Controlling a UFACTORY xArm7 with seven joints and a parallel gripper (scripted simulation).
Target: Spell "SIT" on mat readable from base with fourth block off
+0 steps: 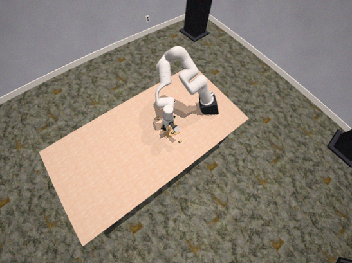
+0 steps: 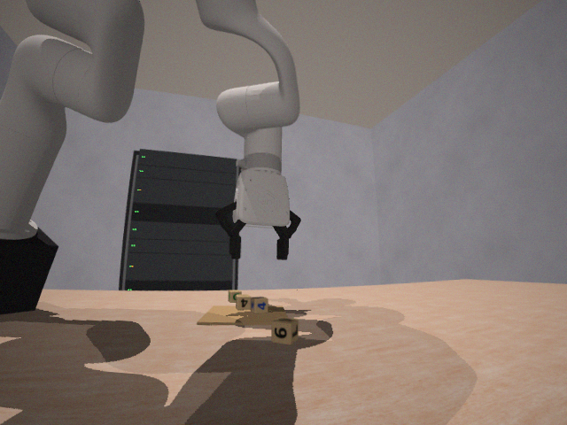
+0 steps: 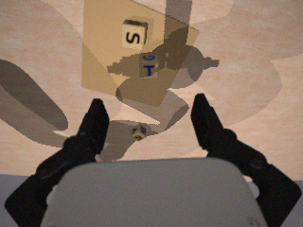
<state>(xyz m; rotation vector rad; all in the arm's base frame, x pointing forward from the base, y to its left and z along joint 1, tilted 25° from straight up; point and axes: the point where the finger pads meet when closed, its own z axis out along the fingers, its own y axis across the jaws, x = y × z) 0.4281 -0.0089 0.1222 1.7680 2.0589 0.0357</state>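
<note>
Right now the tan mat is 110 mm below my hand and 20 mm behind it. From my hand the other things lie so: wooden block (150 mm to the left, 100 mm below, 10 mm behind).
</note>
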